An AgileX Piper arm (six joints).
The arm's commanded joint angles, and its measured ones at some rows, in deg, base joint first. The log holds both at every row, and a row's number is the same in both.
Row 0, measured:
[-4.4 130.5 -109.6 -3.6 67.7 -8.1]
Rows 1 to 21, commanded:
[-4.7 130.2 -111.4 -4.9 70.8 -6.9]
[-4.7 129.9 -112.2 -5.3 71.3 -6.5]
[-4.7 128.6 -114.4 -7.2 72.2 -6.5]
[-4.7 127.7 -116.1 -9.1 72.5 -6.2]
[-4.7 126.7 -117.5 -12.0 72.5 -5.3]
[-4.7 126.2 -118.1 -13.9 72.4 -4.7]
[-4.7 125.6 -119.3 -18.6 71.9 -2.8]
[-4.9 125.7 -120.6 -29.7 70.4 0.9]
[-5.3 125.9 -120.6 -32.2 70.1 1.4]
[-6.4 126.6 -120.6 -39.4 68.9 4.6]
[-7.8 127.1 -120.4 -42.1 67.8 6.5]
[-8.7 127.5 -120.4 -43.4 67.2 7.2]
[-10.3 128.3 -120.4 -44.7 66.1 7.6]
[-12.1 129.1 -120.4 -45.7 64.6 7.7]
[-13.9 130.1 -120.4 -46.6 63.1 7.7]
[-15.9 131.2 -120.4 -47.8 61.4 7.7]
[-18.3 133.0 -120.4 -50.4 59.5 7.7]
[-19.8 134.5 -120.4 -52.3 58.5 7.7]
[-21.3 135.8 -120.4 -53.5 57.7 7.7]
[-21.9 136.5 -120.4 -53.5 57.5 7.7]
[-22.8 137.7 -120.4 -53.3 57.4 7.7]
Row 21, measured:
[-22.1 136.8 -120.4 -52.5 58.0 7.3]
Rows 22 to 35, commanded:
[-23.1 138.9 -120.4 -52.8 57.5 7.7]
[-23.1 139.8 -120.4 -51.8 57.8 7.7]
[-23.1 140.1 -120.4 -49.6 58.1 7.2]
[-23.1 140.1 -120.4 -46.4 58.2 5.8]
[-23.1 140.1 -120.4 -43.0 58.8 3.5]
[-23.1 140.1 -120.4 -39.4 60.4 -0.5]
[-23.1 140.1 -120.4 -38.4 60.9 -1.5]
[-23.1 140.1 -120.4 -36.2 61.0 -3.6]
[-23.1 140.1 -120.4 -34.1 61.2 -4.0]
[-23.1 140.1 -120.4 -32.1 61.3 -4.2]
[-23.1 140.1 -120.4 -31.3 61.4 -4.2]
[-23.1 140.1 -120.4 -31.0 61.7 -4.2]
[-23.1 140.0 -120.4 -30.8 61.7 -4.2]
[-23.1 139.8 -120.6 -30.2 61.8 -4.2]
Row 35, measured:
[-23.1 140.3 -120.4 -30.7 61.3 -3.9]
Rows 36 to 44, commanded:
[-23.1 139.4 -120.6 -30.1 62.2 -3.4]
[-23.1 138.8 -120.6 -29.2 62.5 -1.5]
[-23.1 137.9 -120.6 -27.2 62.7 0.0]
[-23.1 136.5 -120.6 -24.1 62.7 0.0]
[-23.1 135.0 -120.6 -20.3 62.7 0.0]
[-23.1 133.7 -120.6 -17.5 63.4 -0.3]
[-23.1 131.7 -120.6 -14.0 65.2 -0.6]
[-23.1 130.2 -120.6 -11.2 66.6 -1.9]
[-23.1 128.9 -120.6 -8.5 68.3 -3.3]
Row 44, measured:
[-23.1 131.1 -120.4 -12.1 65.5 -1.4]
